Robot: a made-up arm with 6 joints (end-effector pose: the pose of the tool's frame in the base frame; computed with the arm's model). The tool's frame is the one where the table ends. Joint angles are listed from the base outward.
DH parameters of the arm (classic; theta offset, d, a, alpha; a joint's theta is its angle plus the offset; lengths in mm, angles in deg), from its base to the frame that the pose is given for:
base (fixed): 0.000 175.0 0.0 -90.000
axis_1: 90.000 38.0 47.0 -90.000
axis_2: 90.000 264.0 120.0 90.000
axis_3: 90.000 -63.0 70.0 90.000
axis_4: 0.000 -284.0 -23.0 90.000
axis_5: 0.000 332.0 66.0 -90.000
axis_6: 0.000 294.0 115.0 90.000
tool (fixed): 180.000 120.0 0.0 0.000
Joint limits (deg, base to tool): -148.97..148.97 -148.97..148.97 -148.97..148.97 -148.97..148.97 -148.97..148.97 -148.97..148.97
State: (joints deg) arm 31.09 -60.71 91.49 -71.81 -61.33 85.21
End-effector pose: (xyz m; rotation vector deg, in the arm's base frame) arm 0.0531 -0.4351 0.1682 -29.87 104.77 -56.04
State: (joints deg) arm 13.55 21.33 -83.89 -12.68 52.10 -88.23
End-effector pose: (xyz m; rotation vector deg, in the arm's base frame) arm -0.2953 0.3856 0.5440 -109.86 80.83 114.99
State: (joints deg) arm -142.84 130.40 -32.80 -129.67 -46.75 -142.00
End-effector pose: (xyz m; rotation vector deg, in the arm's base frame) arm 0.0737 -0.0059 0.1681 -132.95 -36.78 -20.19
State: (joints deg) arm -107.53 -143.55 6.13 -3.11 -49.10 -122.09
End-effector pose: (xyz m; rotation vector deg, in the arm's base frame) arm 0.5598 -0.1549 -0.1167 -38.19 75.88 128.11
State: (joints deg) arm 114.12 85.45 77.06 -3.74 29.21 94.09
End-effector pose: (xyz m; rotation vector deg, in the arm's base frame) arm 0.1937 0.3006 0.4518 -19.64 -17.31 83.26
